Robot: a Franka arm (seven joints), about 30 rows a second.
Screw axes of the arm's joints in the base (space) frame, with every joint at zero. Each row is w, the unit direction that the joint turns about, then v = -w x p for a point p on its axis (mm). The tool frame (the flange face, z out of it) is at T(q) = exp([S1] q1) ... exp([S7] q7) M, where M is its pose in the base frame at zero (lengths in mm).
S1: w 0 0 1 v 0 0 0
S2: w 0 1 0 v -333 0 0
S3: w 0 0 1 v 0 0 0
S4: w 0 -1 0 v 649 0 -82.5
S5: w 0 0 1 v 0 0 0
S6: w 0 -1 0 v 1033 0 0
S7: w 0 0 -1 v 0 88 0
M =
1 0 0 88
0 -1 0 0
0 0 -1 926
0 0 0 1
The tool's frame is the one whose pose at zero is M.
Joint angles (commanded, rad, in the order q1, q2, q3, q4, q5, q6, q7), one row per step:
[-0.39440 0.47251 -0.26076 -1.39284 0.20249 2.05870 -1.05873]
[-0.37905 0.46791 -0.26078 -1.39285 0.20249 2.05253 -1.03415]
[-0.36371 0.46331 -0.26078 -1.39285 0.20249 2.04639 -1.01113]
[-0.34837 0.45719 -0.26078 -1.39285 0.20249 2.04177 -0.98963]
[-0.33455 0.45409 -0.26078 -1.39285 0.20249 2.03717 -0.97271]
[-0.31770 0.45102 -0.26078 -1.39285 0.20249 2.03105 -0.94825]
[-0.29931 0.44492 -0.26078 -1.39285 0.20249 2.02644 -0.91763]
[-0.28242 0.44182 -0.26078 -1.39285 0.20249 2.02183 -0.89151]
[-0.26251 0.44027 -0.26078 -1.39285 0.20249 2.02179 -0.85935]
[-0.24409 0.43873 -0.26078 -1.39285 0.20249 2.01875 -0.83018]
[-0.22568 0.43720 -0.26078 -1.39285 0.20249 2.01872 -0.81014]
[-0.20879 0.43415 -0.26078 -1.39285 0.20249 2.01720 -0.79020]
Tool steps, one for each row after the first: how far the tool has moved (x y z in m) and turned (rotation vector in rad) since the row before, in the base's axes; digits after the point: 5 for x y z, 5 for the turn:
[0.00508 0.00975 0.00255 0.00723 -0.00116 -0.00817]
[0.00491 0.00981 0.00256 0.00689 -0.00093 -0.00664]
[0.00464 0.00986 0.00377 0.00516 -0.00334 -0.00527]
[0.00432 0.00885 0.00167 0.00525 -0.00015 -0.00231]
[0.00515 0.01086 0.00148 0.00770 0.00086 -0.00652]
[0.00515 0.01194 0.00375 0.00722 -0.00337 -0.01112]
[0.00484 0.01095 0.00166 0.00719 -0.00015 -0.00821]
[0.00614 0.01262 0.00107 0.00650 -0.00258 -0.01148]
[0.00523 0.01194 0.00074 0.00745 0.00022 -0.00979]
[0.00521 0.01187 0.00106 0.00399 -0.00198 -0.00115]
[0.00423 0.01109 0.00195 0.00442 -0.00210 -0.00243]

